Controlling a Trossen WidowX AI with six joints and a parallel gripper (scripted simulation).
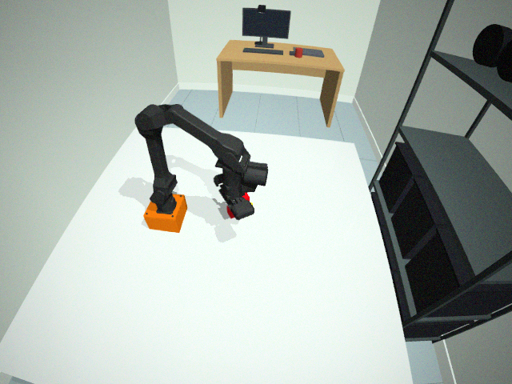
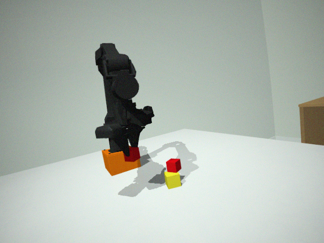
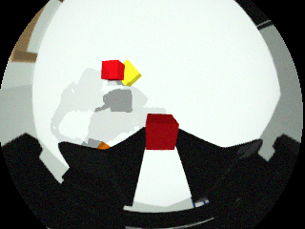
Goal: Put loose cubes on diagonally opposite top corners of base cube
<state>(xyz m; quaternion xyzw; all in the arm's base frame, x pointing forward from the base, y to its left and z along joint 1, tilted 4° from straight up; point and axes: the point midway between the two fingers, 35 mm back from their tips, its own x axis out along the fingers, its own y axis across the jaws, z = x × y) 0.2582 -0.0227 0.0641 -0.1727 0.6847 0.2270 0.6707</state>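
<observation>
Now: gripper tip 10 cm to the right of the yellow base cube, 10 cm above it and 4 cm short of it.
</observation>
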